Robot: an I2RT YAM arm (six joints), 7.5 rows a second.
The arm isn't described. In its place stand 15 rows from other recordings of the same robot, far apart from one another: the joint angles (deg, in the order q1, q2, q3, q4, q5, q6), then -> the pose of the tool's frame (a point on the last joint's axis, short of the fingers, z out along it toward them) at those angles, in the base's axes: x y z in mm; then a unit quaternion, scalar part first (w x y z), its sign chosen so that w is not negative.
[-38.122 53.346 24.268 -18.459 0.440 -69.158] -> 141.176 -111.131 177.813 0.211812 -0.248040 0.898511 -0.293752
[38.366 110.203 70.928 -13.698 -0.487 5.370] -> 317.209 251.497 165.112 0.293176 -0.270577 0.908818 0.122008
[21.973 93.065 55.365 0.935 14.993 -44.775] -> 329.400 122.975 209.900 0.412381 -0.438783 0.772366 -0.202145
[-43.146 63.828 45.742 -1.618 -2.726 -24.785] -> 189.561 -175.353 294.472 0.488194 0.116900 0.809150 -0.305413
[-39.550 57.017 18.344 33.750 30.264 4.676] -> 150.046 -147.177 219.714 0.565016 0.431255 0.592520 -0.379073
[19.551 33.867 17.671 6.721 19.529 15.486] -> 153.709 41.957 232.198 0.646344 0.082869 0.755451 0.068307
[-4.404 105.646 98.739 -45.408 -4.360 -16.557] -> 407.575 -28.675 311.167 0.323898 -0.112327 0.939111 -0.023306
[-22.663 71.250 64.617 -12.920 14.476 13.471] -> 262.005 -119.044 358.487 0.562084 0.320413 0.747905 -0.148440
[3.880 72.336 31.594 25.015 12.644 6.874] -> 269.253 10.451 221.141 0.605630 0.087156 0.790344 -0.031169
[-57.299 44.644 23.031 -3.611 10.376 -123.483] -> 92.209 -155.493 218.095 0.079996 0.418584 -0.731015 0.532922
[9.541 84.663 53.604 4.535 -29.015 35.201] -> 322.909 71.784 254.406 0.389849 0.054346 0.832051 0.390839
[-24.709 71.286 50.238 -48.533 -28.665 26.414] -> 209.008 -77.374 232.925 0.168087 0.371848 0.879137 0.246157
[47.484 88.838 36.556 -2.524 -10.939 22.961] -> 180.721 207.109 131.315 0.193445 -0.229673 0.921102 0.247792
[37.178 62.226 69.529 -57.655 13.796 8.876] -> 165.790 115.087 354.145 0.354047 -0.188831 0.915547 0.027714
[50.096 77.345 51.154 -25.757 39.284 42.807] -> 191.193 193.496 236.824 0.441856 0.052763 0.895526 0.003592
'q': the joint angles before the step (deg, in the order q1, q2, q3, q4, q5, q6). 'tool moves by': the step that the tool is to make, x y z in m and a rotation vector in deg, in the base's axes. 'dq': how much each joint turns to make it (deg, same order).
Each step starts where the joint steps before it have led.
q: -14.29 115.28 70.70 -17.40 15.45 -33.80
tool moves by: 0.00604 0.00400 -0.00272 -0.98 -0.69 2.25
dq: 0.76 0.91 0.35 1.94 -0.03 -1.75
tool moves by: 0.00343 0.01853 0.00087 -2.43 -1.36 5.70
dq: 2.69 -0.82 -1.78 3.82 0.25 -3.79
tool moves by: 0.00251 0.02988 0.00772 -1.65 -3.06 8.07
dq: 4.15 -2.16 -2.38 4.54 -1.26 -4.03
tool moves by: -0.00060 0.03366 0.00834 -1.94 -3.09 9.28
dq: 4.67 -2.34 -2.52 4.54 -1.56 -4.79
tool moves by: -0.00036 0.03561 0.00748 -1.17 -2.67 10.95
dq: 4.85 -1.51 -1.35 3.55 -3.27 -5.38
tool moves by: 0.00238 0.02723 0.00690 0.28 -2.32 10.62
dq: 3.41 -0.35 0.34 2.24 -5.27 -4.97
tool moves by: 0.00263 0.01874 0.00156 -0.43 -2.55 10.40
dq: 2.08 0.55 0.20 2.98 -5.78 -6.03
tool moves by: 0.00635 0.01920 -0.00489 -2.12 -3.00 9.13
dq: 2.17 2.29 1.05 3.48 -3.83 -6.38
